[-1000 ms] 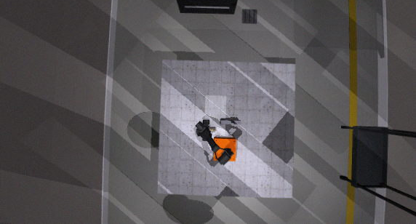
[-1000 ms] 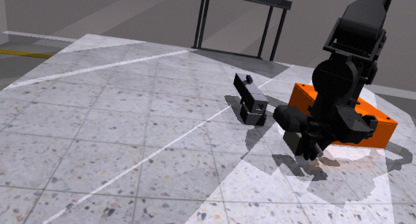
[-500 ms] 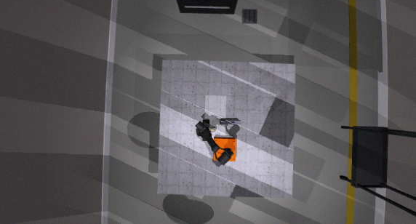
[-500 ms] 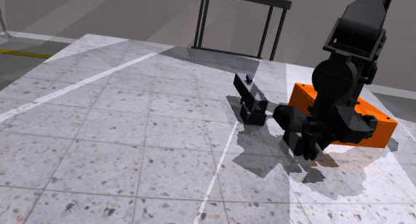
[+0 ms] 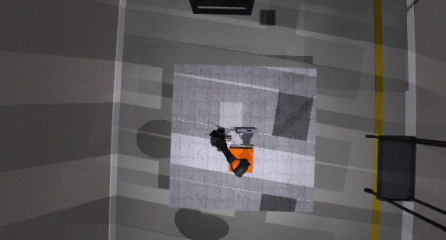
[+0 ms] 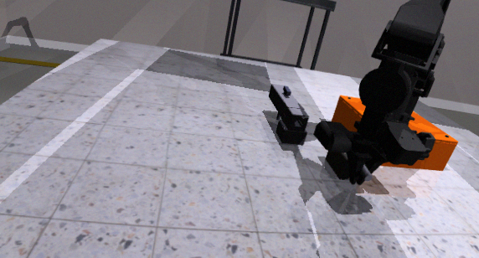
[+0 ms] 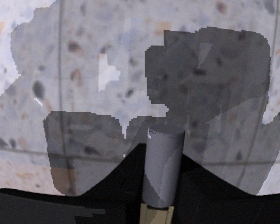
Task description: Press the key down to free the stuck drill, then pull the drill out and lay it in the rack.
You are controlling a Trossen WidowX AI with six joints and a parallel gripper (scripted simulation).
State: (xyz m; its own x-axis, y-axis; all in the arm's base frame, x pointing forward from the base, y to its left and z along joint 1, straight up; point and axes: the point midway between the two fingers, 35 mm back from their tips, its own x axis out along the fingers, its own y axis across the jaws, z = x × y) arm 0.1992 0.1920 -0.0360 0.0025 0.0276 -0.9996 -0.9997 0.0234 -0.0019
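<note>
Right now the drill is 4 cm to the right of my gripper tip and 4 cm above it. The rest, counted from my gripper tip: key: 25 cm to the right, 7 cm ahead, 4 cm above; then block housing: 22 cm to the right, 7 cm ahead, 4 cm above; then rack: 5 cm to the right, 1 cm above.
</note>
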